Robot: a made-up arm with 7 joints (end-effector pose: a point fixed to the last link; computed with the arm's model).
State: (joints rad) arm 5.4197 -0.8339 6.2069 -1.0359 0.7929 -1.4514 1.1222
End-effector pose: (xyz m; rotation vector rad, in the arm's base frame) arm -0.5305 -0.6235 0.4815 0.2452 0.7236 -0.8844
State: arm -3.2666 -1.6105 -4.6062 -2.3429 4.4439 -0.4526 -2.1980
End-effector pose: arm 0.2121 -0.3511 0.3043 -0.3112 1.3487 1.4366
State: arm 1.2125 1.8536 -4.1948 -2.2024 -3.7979 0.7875 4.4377
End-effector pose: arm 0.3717 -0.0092 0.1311 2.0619 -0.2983 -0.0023
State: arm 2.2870 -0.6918 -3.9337 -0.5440 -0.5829 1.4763 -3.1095
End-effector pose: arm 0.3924 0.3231 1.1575 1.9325 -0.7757 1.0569
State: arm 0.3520 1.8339 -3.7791 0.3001 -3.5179 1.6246 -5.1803
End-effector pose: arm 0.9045 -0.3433 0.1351 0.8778 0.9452 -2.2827
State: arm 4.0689 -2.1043 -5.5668 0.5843 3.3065 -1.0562 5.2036
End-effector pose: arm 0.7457 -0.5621 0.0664 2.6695 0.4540 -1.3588
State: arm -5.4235 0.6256 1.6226 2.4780 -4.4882 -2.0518 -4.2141
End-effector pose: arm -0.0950 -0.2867 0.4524 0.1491 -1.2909 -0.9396
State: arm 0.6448 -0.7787 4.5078 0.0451 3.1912 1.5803 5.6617
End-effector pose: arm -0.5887 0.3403 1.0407 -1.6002 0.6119 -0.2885
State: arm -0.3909 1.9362 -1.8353 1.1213 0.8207 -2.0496 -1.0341
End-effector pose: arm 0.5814 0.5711 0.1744 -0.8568 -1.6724 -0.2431
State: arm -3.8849 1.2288 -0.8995 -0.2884 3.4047 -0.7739 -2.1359
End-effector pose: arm -0.7872 -0.5794 0.7008 -0.4721 1.4964 1.0842
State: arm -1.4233 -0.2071 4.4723 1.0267 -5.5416 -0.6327 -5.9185
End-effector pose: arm -0.4324 -0.2299 1.1144 1.1039 2.4798 1.1725
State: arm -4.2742 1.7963 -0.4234 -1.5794 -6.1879 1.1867 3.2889
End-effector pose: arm -0.5081 -0.5245 0.6086 -1.7350 -1.1046 -1.7650
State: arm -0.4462 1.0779 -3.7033 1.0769 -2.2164 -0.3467 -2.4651
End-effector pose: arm 0.5321 -0.0112 1.0623 -1.3705 -2.6849 -0.5001
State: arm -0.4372 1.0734 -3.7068 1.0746 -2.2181 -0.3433 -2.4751
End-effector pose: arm 0.5312 -0.0179 1.0639 -1.3616 -2.6873 -0.5063
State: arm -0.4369 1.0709 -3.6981 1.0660 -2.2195 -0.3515 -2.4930
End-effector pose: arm 0.5299 -0.0128 1.0672 -1.3454 -2.7148 -0.4981
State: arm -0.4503 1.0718 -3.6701 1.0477 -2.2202 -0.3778 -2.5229
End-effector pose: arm 0.5282 0.0109 1.0727 -1.3166 -2.7808 -0.4653
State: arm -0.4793 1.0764 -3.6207 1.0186 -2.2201 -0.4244 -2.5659
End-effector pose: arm 0.5246 0.0559 1.0793 1.2369 2.8183 0.3915
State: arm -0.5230 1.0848 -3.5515 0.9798 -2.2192 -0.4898 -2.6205
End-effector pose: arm 0.5174 0.1208 1.0840 1.0944 2.7888 0.2779
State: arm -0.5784 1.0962 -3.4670 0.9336 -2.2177 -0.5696 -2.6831
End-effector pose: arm 0.5041 0.2008 1.0839 0.9226 2.7423 0.1436
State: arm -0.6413 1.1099 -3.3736 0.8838 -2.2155 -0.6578 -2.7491
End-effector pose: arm 0.4832 0.2887 1.0765 0.7348 2.6770 0.0017
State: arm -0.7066 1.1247 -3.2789 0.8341 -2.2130 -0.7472 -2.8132
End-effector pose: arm 0.4555 0.3758 1.0615 0.5471 2.5960 -0.1348
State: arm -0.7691 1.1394 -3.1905 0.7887 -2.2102 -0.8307 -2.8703
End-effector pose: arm 0.4237 0.4540 1.0409 0.3764 2.5062 -0.2548
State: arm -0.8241 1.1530 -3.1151 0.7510 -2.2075 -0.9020 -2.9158
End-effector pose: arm 0.3920 0.5179 1.0186 0.2358 2.4189 -0.3503
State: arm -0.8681 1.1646 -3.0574 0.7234 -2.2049 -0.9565 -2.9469
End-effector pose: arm 0.3644 0.5650 0.9984 0.1333 2.3450 -0.4177
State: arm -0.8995 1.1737 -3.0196 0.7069 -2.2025 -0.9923 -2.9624
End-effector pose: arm 0.3439 0.5956 0.9834 0.0705 2.2925 -0.4566
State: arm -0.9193 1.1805 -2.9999 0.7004 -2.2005 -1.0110 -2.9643
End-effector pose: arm 0.3308 0.6126 0.9741 0.0416 2.2628 -0.4714
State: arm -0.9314 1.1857 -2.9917 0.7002 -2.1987 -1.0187 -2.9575
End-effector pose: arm 0.3230 0.6212 0.9690 0.0345 2.2485 -0.4717
